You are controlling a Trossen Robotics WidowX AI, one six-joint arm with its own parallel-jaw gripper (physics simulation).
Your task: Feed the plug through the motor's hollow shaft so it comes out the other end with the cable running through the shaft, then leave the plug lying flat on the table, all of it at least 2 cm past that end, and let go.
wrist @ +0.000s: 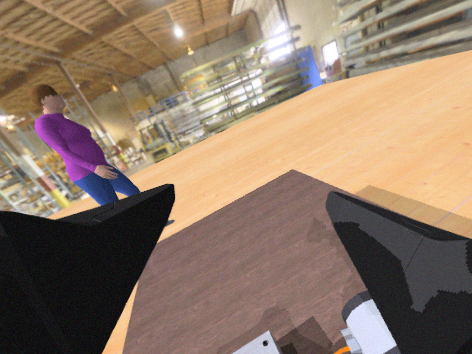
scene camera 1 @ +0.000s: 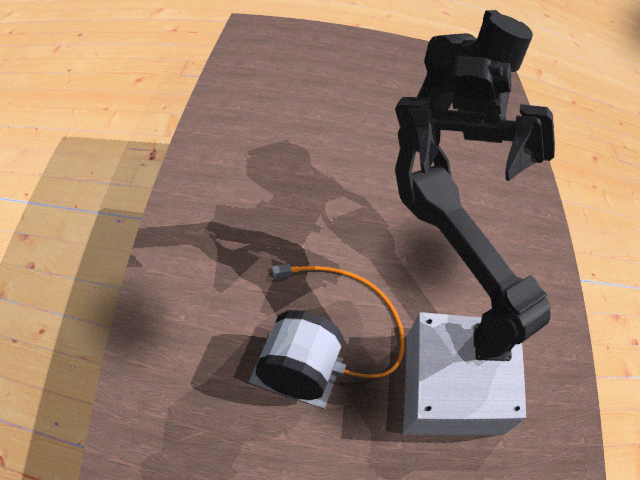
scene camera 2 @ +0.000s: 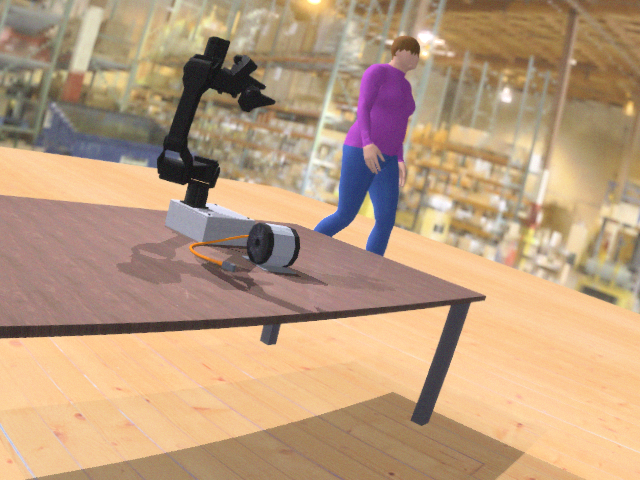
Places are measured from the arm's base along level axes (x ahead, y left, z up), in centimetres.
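Where they show: gripper, fingertip midpoint: (wrist: 251,195) (scene camera 1: 465,173) (scene camera 2: 269,95); arm's base at its link origin: (scene camera 1: 492,342) (scene camera 2: 193,205).
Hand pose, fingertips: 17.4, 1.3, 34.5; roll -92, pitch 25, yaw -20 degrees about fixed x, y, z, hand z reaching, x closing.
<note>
Each offset is from my fingertips to the top centre of the thing, as dx, dy, dz. "spot": to the spot under its first point. Level surfaces: height alone.
The grey plug @[+16.4, -15.1, -40.9] (scene camera 1: 281,271) (scene camera 2: 229,266) lies on the table beside the motor, near its black end face with the dark shaft opening. The orange cable @[spot: -0.9, -12.3, -41.7] (scene camera 1: 385,299) (scene camera 2: 199,251) curves in a wide loop from the plug to a fitting on the motor's side; a bit of it shows in the wrist view (wrist: 343,350). The motor @[+11.9, +2.7, -32.0] (scene camera 1: 305,348) (scene camera 2: 281,245) (wrist: 367,325), a white cylinder with black ends, lies on its side on a grey plate; no cable shows in its shaft. My gripper (scene camera 1: 467,173) (wrist: 251,195) is wide open and empty, high above the table, well away from the plug.
The arm stands on a light grey box (scene camera 1: 470,387) (scene camera 2: 227,227) (wrist: 257,346) beside the cable loop. The brown table @[dz -42.2] (scene camera 1: 310,87) (scene camera 2: 77,289) (wrist: 225,265) carries all of this. A person in a purple top (scene camera 2: 383,103) (wrist: 70,142) stands on the floor beyond the table.
</note>
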